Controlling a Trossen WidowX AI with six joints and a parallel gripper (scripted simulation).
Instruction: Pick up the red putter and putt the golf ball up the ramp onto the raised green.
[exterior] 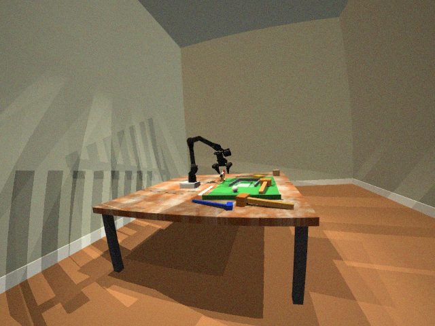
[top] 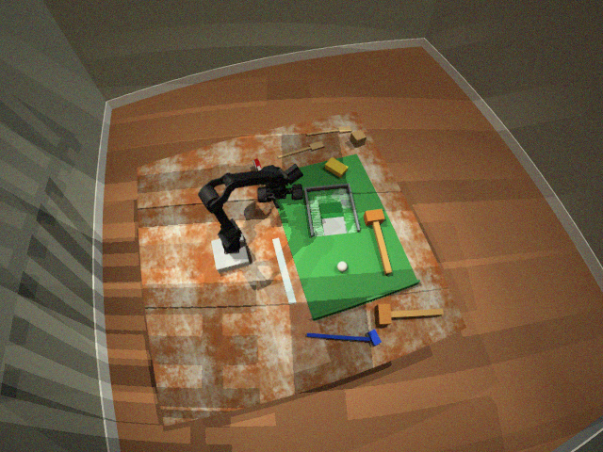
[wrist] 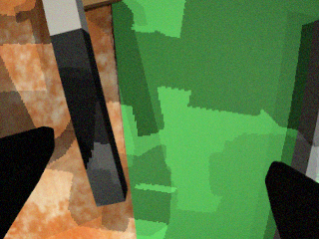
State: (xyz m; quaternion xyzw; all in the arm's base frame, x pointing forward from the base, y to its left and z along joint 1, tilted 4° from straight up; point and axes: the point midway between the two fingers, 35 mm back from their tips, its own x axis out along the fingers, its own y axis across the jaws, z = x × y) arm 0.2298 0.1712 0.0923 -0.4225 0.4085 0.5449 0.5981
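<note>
Now: gripper tip 300 mm to the left of the white strip, 80 mm above it and 20 mm past it. Also, from my gripper tip: yellow block (280 mm ahead, 200 mm to the left, 60 mm below); green mat (240 mm ahead, 120 mm to the right, 80 mm below); red putter (110 mm to the left, 70 mm behind, 20 mm below).
</note>
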